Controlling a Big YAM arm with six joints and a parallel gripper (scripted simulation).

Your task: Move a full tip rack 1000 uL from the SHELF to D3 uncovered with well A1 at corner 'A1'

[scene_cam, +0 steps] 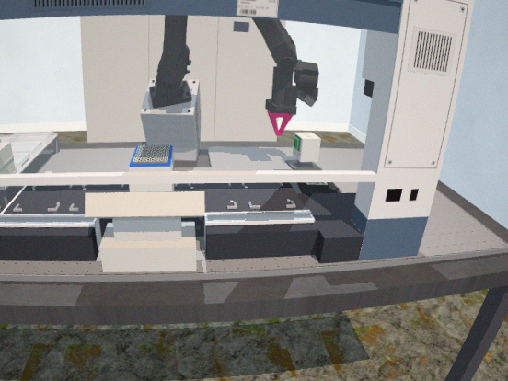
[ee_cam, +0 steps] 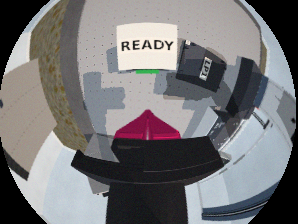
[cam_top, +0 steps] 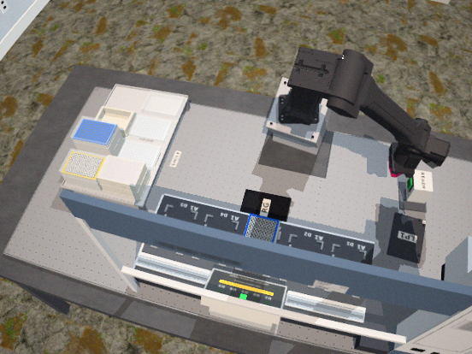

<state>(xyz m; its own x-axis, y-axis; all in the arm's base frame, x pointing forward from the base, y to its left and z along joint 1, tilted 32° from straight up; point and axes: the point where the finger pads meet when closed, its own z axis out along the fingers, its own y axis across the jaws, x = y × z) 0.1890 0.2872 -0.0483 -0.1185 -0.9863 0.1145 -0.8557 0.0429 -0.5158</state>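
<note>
The ready key box lies 7 cm to the left of my hand, 5 cm below it and 1 cm ahead of it. The rest, counted from my hand: blue-framed tip rack 41 cm to the right, 22 cm ahead, 1 cm above; then clear flat piece 79 cm to the right, 8 cm behind, 4 cm below; then blue gantry beam 42 cm ahead, 41 cm to the right, 41 cm above.
</note>
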